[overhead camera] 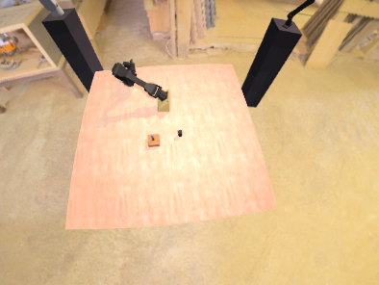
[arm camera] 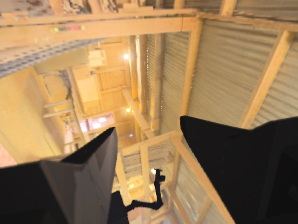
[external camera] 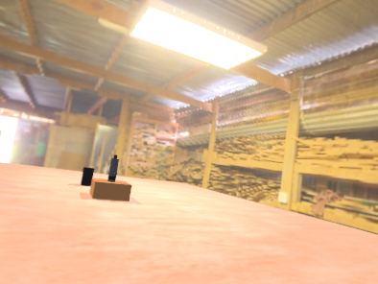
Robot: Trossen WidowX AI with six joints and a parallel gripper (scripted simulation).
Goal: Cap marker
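The dark cylindrical cap is 62 cm ahead of my gripper tip, 44 cm to the left of it and 10 cm below it. The rest, counted from my gripper tip: brown holder block 68 cm ahead, 26 cm to the left, 10 cm below.
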